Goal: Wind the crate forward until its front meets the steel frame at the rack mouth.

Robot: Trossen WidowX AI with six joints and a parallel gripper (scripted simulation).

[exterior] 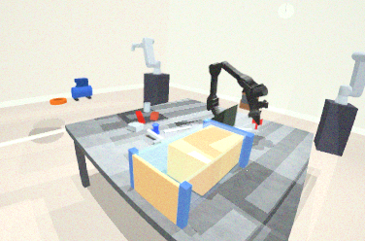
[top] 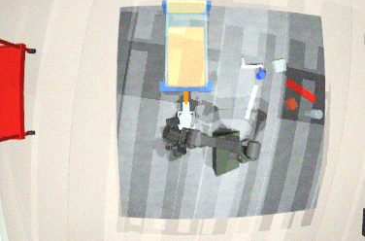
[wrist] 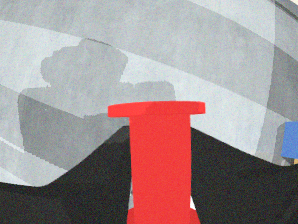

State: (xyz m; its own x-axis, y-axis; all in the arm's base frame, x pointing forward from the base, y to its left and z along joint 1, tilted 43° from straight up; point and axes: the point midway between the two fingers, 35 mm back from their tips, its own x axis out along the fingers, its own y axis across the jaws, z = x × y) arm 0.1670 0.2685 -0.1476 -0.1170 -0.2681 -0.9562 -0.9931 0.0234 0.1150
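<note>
The winch handle with red grip lies 2 cm ahead of my gripper tip, 5 cm to the right of it and 3 cm below it. From my gripper tip the other things lie so: blue frame 22 cm ahead, 12 cm to the right, 3 cm below; then white winch 4 cm ahead, 10 cm to the right, 10 cm below; then clear-panelled cubby 46 cm ahead, 16 cm to the right, 2 cm below.
</note>
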